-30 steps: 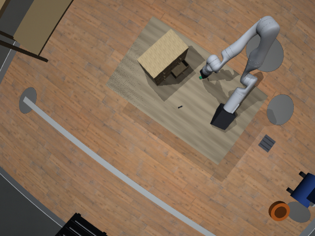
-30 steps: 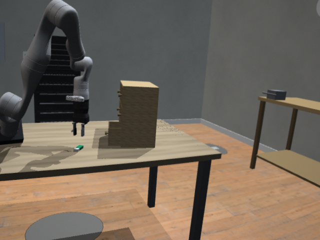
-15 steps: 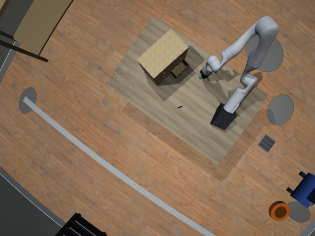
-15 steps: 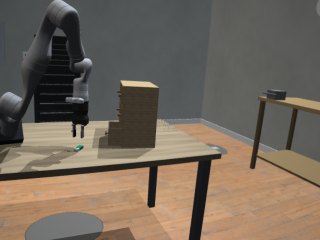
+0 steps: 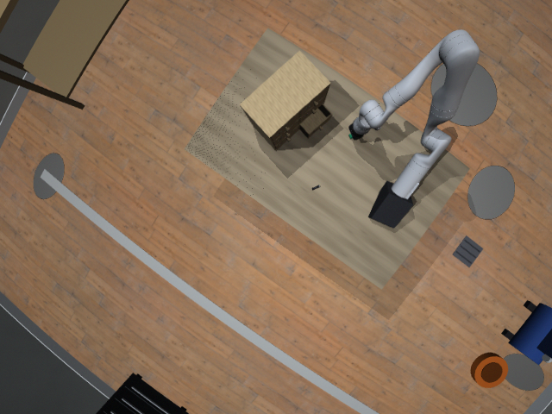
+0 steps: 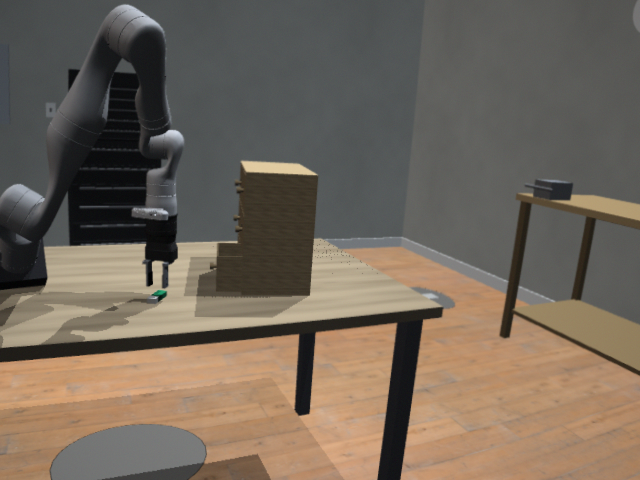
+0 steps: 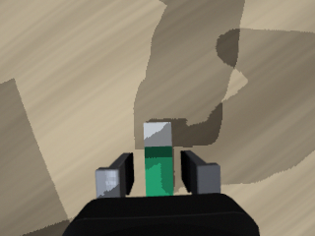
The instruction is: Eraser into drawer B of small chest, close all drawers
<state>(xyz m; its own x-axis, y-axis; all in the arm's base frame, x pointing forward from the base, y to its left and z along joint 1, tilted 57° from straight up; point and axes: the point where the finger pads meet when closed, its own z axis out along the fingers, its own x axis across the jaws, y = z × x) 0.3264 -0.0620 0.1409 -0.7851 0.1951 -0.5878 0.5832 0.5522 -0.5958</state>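
My hand is 5 cm above the eraser. Also, from my hand: drawer: 25 cm ahead, 5 cm to the left, 2 cm below; dark object: 34 cm to the left, 5 cm below, 3 cm ahead.
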